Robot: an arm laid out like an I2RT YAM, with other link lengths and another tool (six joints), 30 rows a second.
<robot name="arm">
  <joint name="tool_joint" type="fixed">
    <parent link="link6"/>
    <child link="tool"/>
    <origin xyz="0.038 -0.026 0.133" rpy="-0.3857 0 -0.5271"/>
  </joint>
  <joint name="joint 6" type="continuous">
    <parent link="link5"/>
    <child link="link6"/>
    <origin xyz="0.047 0 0.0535" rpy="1.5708 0 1.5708"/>
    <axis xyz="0 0 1"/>
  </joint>
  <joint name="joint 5" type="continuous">
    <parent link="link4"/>
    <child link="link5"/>
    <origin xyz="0.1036 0.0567 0.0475" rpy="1.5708 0 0"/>
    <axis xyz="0 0 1"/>
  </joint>
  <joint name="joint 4" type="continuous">
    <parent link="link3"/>
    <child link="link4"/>
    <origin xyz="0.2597 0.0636 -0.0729"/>
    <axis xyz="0 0 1"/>
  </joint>
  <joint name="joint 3" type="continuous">
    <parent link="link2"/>
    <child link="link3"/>
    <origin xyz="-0.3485 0 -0.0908" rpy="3.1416 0 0"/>
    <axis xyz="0 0 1"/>
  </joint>
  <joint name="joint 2" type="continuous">
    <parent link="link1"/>
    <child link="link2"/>
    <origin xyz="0.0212 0.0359 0.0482" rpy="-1.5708 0 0"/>
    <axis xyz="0 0 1"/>
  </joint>
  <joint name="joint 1" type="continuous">
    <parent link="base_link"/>
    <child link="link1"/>
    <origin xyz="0 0 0.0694"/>
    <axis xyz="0 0 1"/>
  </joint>
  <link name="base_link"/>
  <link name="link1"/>
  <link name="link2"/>
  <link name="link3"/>
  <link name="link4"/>
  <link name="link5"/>
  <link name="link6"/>
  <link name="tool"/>
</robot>
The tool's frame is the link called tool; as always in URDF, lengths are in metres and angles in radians. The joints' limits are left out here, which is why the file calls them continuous.
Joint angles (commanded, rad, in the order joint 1, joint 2, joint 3, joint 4, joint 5, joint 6), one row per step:
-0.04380, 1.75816, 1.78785, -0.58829, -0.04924, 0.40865
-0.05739, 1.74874, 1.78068, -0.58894, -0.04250, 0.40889
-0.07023, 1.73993, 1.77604, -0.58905, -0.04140, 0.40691
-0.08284, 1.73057, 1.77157, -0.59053, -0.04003, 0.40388
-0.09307, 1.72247, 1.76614, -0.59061, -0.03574, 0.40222
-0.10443, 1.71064, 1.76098, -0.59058, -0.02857, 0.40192
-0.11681, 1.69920, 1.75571, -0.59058, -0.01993, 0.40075
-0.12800, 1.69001, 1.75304, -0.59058, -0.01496, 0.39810
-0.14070, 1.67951, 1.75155, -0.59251, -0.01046, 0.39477
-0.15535, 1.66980, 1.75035, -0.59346, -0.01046, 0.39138
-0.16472, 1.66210, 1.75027, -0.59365, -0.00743, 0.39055
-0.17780, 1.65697, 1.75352, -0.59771, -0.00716, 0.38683
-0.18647, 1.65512, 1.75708, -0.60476, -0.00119, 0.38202
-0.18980, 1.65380, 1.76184, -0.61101, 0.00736, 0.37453
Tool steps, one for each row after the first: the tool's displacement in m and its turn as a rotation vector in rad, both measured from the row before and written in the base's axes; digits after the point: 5 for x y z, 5 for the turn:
-0.00475, -0.00903, 0.00170, -0.00344, -0.00142, -0.01944
-0.00409, -0.00748, 0.00271, -0.00252, -0.00399, -0.01273
-0.00449, -0.00727, 0.00279, -0.00356, -0.00327, -0.01219
-0.00400, -0.00639, 0.00192, -0.00387, -0.00232, -0.01303
-0.00544, -0.00737, 0.00414, -0.00461, -0.00629, -0.01734
-0.00567, -0.00809, 0.00389, -0.00608, -0.00556, -0.01920
-0.00460, -0.00675, 0.00391, -0.00557, -0.00593, -0.01413
-0.00548, -0.00733, 0.00472, -0.00604, -0.00637, -0.01493
-0.00526, -0.00755, 0.00456, -0.00404, -0.00708, -0.01298
-0.00404, -0.00523, 0.00417, -0.00336, -0.00699, -0.01161
-0.00406, -0.00674, 0.00353, -0.00408, -0.00371, -0.01152
-0.00312, -0.00539, 0.00132, -0.00668, 0.00288, -0.01159
-0.00205, -0.00298, 0.00201, -0.01046, 0.00219, -0.00721

